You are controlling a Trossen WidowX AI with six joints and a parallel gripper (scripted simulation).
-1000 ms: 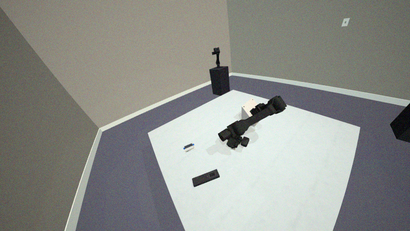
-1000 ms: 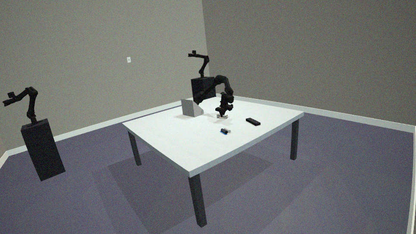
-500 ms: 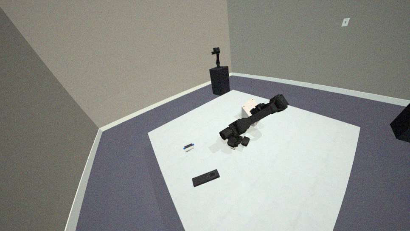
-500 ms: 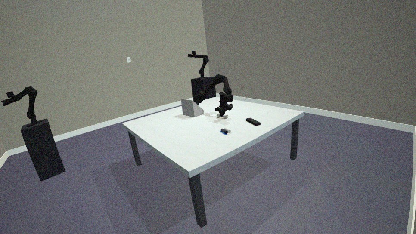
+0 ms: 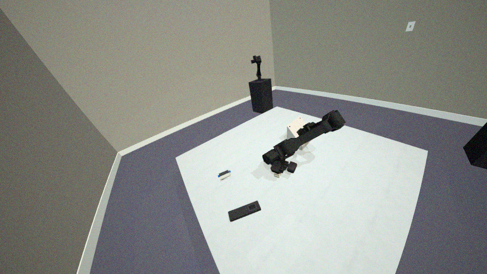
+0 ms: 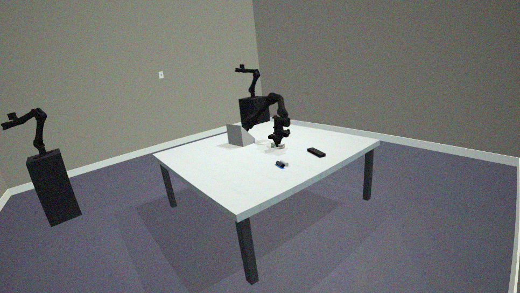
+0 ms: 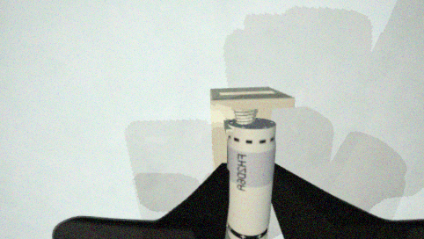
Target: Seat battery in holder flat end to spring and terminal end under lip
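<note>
My gripper tip is now 10 mm below the battery. The rest, counted from my gripper tip: flat black bar: 320 mm ahead, 20 mm to the left, 10 mm above.
</note>
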